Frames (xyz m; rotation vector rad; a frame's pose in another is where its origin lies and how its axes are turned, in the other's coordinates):
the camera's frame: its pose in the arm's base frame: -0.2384 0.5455 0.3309 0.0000 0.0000 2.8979
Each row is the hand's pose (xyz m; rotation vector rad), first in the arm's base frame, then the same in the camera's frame.
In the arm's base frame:
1: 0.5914 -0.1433 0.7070 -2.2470 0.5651 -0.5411
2: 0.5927 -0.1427 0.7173 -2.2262 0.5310 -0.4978
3: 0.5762 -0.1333 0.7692 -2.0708 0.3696 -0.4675
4: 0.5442 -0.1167 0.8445 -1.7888 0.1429 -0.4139
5: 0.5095 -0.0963 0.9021 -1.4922 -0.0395 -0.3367
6: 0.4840 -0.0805 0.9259 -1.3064 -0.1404 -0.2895
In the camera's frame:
1: -0.9715 0.4682 0.3761 -0.3200 -2.5564 1.1255
2: -0.9726 0.4673 0.3864 -0.2903 -2.5740 1.1801
3: -0.9543 0.4622 0.4383 -0.1366 -2.4913 1.4316
4: -0.9193 0.4538 0.5136 0.0964 -2.2857 1.8357
5: -0.8807 0.4424 0.5712 0.3016 -2.0183 2.2184
6: -0.8521 0.4332 0.5950 0.4236 -1.8181 2.4316

